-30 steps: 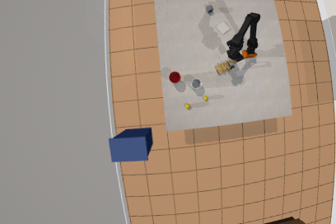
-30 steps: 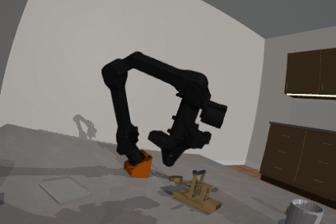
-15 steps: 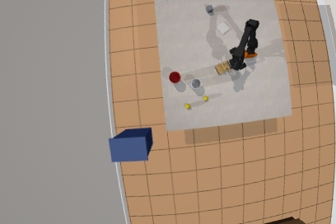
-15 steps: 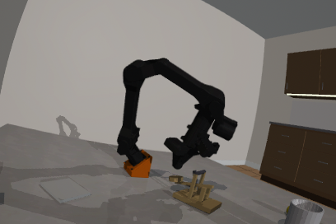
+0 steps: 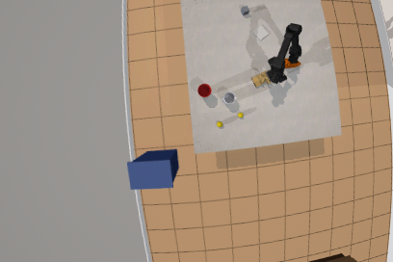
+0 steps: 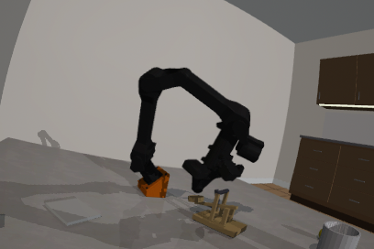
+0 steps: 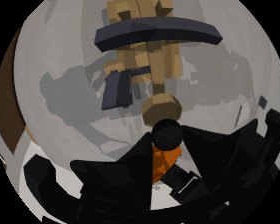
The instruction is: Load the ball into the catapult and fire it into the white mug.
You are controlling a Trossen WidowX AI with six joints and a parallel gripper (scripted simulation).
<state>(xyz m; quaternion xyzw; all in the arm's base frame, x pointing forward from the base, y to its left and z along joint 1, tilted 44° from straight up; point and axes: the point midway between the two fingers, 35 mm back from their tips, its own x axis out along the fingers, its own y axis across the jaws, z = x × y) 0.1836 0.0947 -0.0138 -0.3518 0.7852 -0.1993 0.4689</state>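
The black ball is 1 cm above my gripper tip. The rest, counted from my gripper tip: wooden catapult (6 cm ahead, 3 cm to the left, 3 cm below); flat white slab (3 cm ahead, 35 cm to the right, 8 cm below); white mug (39 cm ahead, 17 cm to the left, 5 cm below).
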